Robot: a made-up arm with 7 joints. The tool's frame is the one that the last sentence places.
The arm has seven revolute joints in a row. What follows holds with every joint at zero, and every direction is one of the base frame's. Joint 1 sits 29.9 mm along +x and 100.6 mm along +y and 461.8 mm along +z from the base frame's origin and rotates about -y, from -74.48 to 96.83 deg. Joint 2 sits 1 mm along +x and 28.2 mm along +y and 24 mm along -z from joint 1 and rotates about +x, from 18.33 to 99.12 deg. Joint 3 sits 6.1 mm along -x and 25.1 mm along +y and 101.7 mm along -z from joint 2 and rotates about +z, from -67.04 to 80.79 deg. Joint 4 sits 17.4 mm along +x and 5.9 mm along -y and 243.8 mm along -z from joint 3 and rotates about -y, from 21.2 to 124.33 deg. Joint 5 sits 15.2 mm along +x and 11 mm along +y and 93.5 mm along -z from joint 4 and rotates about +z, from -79.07 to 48.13 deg. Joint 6 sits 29.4 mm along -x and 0.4 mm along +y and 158.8 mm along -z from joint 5 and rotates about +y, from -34.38 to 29.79 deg. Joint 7 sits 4.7 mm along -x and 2.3 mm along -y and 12.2 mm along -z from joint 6 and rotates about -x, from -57.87 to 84.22 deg. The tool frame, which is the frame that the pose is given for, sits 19.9 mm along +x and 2.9 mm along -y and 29 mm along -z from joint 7; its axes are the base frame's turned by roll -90, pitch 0 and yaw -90 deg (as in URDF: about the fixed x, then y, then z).
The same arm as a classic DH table. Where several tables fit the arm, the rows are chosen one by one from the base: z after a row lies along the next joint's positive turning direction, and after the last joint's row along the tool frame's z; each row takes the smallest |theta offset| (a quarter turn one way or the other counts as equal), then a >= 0, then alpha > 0; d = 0 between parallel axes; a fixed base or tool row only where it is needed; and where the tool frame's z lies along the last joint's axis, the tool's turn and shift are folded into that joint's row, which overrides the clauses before.
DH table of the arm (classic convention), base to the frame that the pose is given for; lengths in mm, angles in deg. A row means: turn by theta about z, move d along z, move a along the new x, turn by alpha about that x. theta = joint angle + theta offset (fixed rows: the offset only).
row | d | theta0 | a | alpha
base (fixed) | 461.8 | 0 | 29.9 | 90
joint 1 | -128.8 | -90 | 24 | -90
joint 2 | -5.1 | 90 | 25.1 | -90
joint 3 | -345.5 | -90 | 17.4 | 90
joint 4 | -5.1 | 0 | 15.2 | -90
joint 5 | -252.3 | 0 | -29.4 | -90
joint 6 | -1.9 | 90 | 12.2 | -90
joint 7 | 0 | 5.71 | 29.1 | 180
tool (fixed) | 15.2 | -84.29 | 0 | 0
Joint limits (deg, base to tool): -74.48..96.83 18.33..99.12 -67.04..80.79 21.2..124.33 -79.07..48.13 -34.38..29.79 -57.87..84.22

